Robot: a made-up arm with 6 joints.
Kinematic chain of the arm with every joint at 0, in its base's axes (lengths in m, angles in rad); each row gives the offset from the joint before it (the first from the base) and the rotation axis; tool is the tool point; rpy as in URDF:
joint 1: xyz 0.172 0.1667 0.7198 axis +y
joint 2: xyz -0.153 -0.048 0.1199 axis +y
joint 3: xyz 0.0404 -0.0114 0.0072 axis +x
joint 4: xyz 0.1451 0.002 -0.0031 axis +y
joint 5: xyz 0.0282 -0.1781 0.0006 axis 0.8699 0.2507 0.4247
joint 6: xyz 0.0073 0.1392 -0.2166 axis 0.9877 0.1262 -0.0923
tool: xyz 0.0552 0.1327 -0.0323 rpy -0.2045 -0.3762 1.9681
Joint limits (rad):
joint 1: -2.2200..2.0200
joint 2: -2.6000..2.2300
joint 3: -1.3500..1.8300
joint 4: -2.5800..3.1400
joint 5: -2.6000..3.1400
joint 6: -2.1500..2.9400
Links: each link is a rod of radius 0.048 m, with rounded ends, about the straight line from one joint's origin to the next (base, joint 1, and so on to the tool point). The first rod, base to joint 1, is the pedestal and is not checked.
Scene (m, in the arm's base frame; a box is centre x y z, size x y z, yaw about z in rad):
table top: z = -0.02
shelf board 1: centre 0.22 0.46 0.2 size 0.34 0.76 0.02 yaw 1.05
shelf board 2: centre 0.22 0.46 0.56 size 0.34 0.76 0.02 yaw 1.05
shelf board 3: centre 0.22 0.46 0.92 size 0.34 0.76 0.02 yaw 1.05
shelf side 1: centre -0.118 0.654 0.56 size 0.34 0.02 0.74 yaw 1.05
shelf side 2: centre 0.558 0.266 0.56 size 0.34 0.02 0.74 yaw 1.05
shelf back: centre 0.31 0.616 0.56 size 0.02 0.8 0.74 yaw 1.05
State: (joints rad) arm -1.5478 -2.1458 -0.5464 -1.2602 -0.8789 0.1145
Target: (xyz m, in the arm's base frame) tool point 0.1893 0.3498 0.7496
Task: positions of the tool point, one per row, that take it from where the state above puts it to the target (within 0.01 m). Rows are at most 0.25 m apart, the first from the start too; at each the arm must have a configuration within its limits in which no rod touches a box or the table.
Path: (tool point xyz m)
1: -0.4292 -0.0375 0.2798
2: -0.4627 0.0000 0.4745
3: -0.4088 0.1089 0.6438
4: -0.2799 0.2503 0.7356
5: -0.1109 0.3729 0.7289
6: 0.0036 0.3721 0.8177
7: 0.1208 0.3639 0.8165
8: 0.1893 0.3498 0.7496

